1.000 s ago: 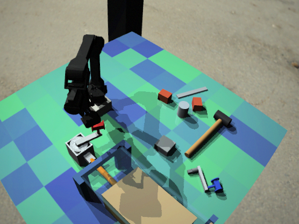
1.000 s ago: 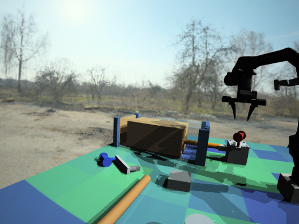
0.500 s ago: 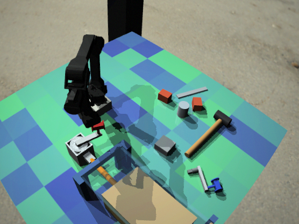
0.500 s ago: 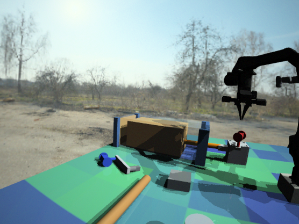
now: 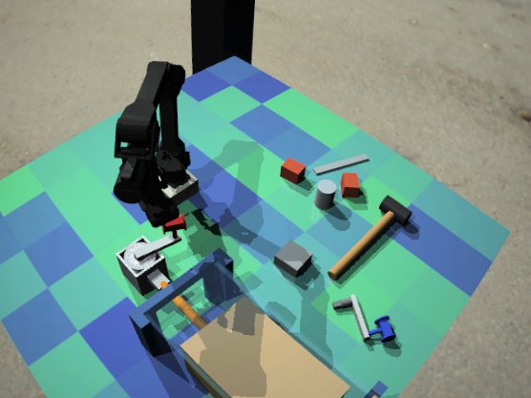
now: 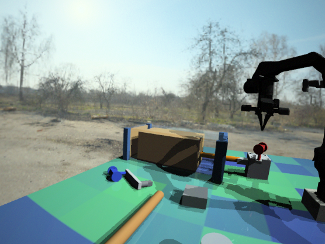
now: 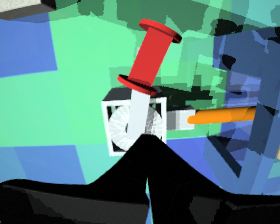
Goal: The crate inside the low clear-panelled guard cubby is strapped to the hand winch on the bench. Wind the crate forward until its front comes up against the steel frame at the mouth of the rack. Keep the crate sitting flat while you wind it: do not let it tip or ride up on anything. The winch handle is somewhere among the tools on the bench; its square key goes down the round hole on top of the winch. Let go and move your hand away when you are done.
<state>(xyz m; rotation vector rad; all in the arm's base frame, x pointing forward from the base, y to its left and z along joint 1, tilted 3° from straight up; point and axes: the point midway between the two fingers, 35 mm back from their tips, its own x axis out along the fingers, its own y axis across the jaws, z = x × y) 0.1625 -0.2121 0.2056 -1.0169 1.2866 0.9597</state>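
Now: the red knob 8 cm below my gripper tip, 5 cm to the left of it and 1 cm ahead of it. The rest, counted from my gripper tip: grey winch: 18 cm below, 6 cm to the right, 3 cm behind; then red-knobbed crank: 11 cm below, 1 cm to the left; then blue frame: 14 cm ahead, 11 cm below, 7 cm to the right.
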